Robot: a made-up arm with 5 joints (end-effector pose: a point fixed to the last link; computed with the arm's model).
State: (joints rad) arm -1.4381 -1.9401 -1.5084 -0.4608 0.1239
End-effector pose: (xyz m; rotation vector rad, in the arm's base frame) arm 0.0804 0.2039 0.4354 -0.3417 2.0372 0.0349
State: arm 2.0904 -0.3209 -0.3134 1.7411 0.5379
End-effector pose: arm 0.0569 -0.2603 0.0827 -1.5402 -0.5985 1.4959
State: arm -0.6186 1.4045 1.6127 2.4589 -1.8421
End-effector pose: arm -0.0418 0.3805 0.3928 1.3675 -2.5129 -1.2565
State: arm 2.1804 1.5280 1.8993 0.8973 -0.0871
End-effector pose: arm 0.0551 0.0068 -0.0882 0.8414 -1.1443 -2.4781
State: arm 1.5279 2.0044 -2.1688 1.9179 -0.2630
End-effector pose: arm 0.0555 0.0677 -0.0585 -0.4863 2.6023 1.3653
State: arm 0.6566 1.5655 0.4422 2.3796 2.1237
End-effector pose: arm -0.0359 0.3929 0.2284 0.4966 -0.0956 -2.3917
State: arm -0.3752 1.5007 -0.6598 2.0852 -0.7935
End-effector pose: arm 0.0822 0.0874 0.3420 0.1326 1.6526 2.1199
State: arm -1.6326 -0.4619 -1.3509 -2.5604 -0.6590
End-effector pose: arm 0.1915 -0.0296 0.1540 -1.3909 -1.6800 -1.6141
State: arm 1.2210 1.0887 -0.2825 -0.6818 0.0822
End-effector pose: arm -0.1998 0.1210 -0.0975 -0.8996 -0.4448 0.1053
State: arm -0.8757 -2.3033 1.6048 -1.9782 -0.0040
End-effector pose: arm 0.0364 0.4534 0.1904 0.1344 -0.5780 -2.2659
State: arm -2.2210 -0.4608 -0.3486 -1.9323 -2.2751
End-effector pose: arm 0.1720 -0.2877 0.2108 0.2744 -1.2208 2.0463
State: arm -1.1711 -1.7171 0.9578 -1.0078 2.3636
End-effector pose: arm 0.0927 0.1622 0.0679 -0.4175 -2.6972 0.3649
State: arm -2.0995 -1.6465 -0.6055 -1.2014 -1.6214
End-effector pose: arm 0.1572 -0.0804 0.4442 -0.0886 0.0258 2.8364
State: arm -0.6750 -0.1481 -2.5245 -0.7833 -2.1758
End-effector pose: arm 0.2545 0.2444 0.3099 0.0824 2.3141 0.0096
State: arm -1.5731 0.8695 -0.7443 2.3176 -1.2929
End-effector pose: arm 0.1883 -0.1515 0.2303 -0.7525 0.4422 -2.9916
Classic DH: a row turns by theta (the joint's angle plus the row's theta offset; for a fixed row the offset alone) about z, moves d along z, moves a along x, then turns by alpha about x. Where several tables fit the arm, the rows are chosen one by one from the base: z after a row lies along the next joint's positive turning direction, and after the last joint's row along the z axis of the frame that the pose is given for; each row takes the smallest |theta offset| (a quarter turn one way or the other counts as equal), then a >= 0, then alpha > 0; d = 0 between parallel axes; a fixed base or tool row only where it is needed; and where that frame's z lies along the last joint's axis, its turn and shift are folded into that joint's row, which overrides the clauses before.
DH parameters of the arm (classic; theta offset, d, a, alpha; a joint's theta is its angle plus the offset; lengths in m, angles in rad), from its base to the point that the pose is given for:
base (fixed): -1.5708 0.1012 0 1.5708
joint 1: -1.5708 0.0377 0.0432 -1.5708
joint 2: 1.5708 -0.2337 0.1111 -1.5708
joint 3: 0 0.0531 0.0352 1.5708
joint 4: -1.5708 0.0382 0.0708 -1.5708
joint 5: 1.5708 -0.1893 0.01 -1.5708
tool (fixed): -1.5708 0.0862 0 0

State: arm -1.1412 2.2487 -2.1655 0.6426 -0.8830
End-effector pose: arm -0.0995 -0.0211 0.4395 -1.9737 -0.8466 2.2273
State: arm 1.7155 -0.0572 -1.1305 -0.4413 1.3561
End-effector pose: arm -0.0956 0.0086 -0.2254 -0.0971 -1.1020 -0.4819
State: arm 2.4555 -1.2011 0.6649 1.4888 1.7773
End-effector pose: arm -0.0743 -0.3683 0.2414 -0.0225 0.2666 0.1564
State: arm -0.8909 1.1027 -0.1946 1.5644 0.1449
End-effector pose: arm 0.1383 0.1170 0.2512 0.2677 -2.4036 -1.2223
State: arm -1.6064 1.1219 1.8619 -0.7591 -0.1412
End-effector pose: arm -0.1450 -0.1838 0.2439 -0.1862 -0.9028 0.4620
